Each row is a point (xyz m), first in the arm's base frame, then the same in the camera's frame.
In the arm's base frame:
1: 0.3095 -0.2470 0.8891
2: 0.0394 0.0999 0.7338
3: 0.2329 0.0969 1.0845
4: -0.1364 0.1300 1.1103
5: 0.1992 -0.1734 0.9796
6: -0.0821 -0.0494 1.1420
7: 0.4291 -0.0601 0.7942
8: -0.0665 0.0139 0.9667
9: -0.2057 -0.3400 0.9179
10: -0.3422 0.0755 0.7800
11: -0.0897 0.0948 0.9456
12: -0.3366 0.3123 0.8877
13: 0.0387 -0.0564 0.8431
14: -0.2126 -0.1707 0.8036
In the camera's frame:
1: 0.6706 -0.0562 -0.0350
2: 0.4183 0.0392 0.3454
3: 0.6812 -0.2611 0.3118
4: 0.3332 -0.3662 0.3892
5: 0.5924 -0.1679 0.0497
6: 0.3705 -0.3867 0.2039
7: 0.7890 0.0638 0.1378
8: 0.3555 -0.2117 0.2683
9: 0.1664 -0.1968 -0.0649
10: 0.0557 -0.0889 0.3669
11: 0.3384 -0.1956 0.3519
12: 0.1137 -0.1911 0.5990
13: 0.4219 -0.0687 0.1882
14: 0.1559 -0.0855 0.1063

